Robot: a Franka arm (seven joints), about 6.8 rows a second.
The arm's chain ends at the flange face. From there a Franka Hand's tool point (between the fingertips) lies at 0.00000 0.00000 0.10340 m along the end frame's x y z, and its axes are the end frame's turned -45 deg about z.
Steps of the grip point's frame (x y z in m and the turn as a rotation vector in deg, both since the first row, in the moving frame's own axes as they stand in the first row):
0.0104, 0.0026, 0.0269, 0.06, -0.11, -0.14
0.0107, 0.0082, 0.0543, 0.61, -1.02, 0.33
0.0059, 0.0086, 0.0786, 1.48, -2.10, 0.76
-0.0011, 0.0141, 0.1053, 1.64, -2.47, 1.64
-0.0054, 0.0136, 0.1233, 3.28, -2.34, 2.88
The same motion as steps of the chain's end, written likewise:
0.0094, -0.0056, 0.0269, -0.04, -0.12, -0.14
0.0154, -0.0023, 0.0543, -0.29, -1.15, 0.33
0.0148, 0.0011, 0.0787, -0.44, -2.53, 0.76
0.0144, 0.0098, 0.1054, -0.59, -2.91, 1.64
0.0129, 0.0148, 0.1236, 0.66, -3.97, 2.88

